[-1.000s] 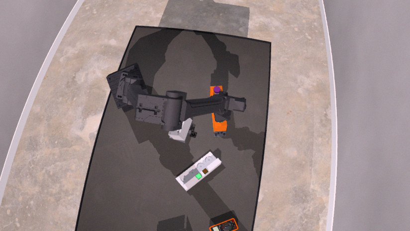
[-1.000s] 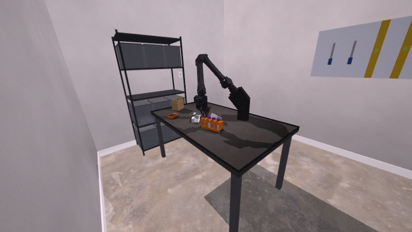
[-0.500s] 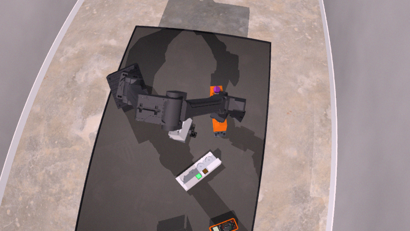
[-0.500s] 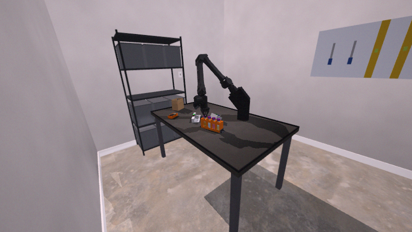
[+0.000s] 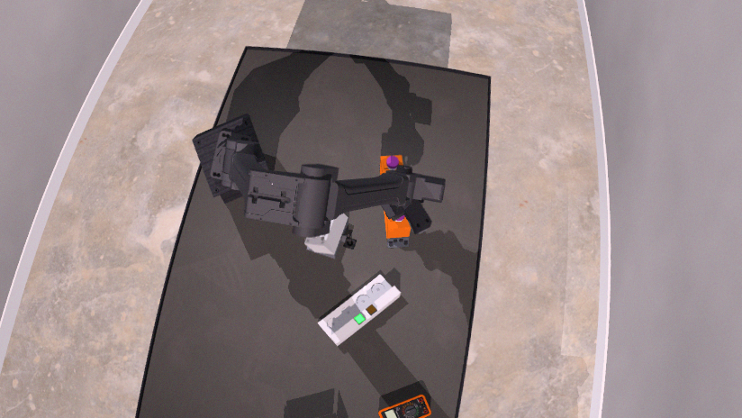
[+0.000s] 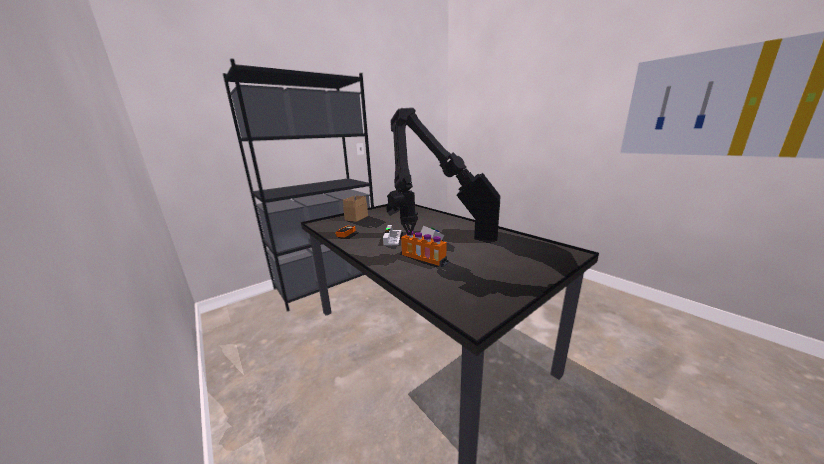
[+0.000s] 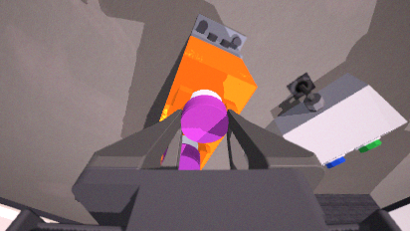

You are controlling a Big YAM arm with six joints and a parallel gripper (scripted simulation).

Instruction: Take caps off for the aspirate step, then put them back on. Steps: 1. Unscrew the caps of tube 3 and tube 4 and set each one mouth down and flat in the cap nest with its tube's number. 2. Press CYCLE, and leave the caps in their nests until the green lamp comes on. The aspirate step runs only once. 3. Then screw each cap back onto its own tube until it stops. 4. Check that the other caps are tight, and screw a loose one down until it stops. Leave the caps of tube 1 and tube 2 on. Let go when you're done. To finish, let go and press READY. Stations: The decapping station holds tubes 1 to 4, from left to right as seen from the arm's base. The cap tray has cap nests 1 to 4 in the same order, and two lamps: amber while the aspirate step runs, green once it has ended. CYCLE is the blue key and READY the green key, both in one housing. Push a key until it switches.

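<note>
The cap lies right at my hand. The rest, counted from my hand: green key (220 mm behind, 50 mm to the right, 50 mm below); blue key (210 mm behind, 50 mm below); key housing (200 mm behind, 60 mm below, 30 mm to the right).
</note>
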